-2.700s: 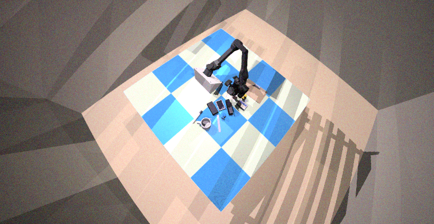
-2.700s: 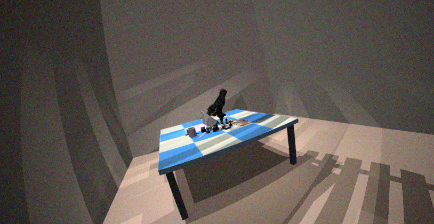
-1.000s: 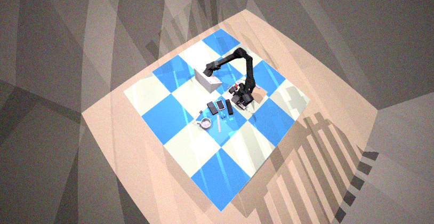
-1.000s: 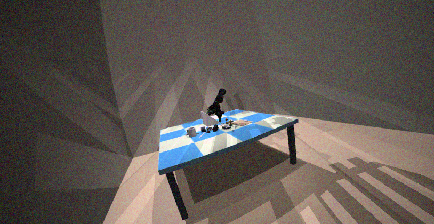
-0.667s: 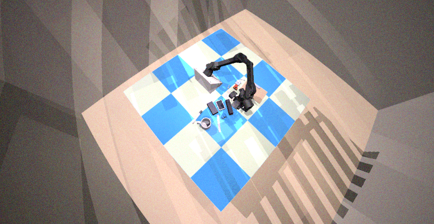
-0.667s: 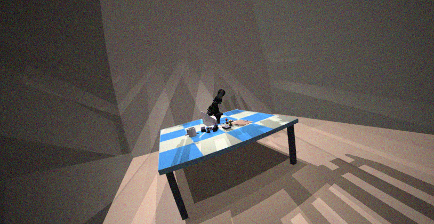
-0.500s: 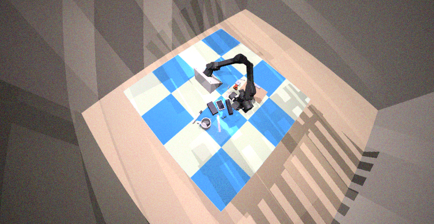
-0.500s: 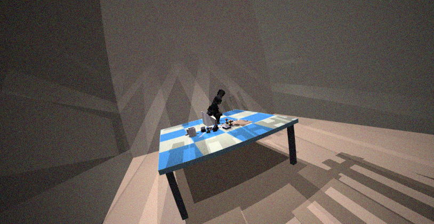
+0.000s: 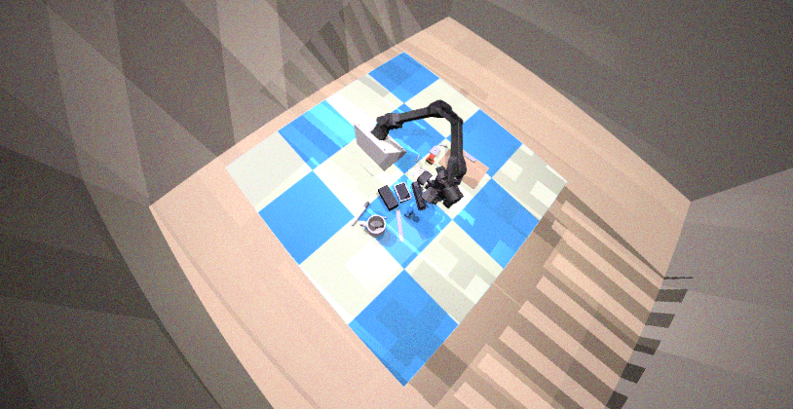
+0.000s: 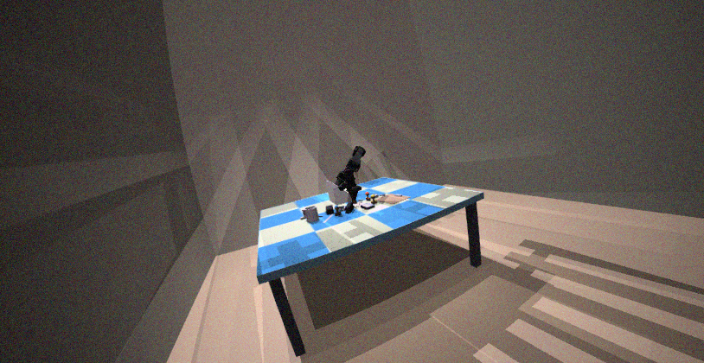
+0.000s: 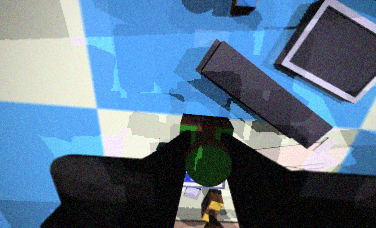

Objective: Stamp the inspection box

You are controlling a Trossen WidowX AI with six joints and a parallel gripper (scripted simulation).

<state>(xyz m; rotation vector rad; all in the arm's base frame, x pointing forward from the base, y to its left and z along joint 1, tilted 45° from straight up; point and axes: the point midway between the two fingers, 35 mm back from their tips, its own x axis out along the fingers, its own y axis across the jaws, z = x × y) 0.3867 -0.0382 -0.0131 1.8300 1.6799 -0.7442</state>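
The dark flat device is 6 cm below my gripper tip, 6 cm behind it and 2 cm to the right of it. Round my gripper tip: ink pad: 13 cm behind, 7 cm below, 6 cm to the right; then green-knobbed pass stamp: right at my gripper tip; then pale card: 12 cm behind, 8 cm to the left, 8 cm below.
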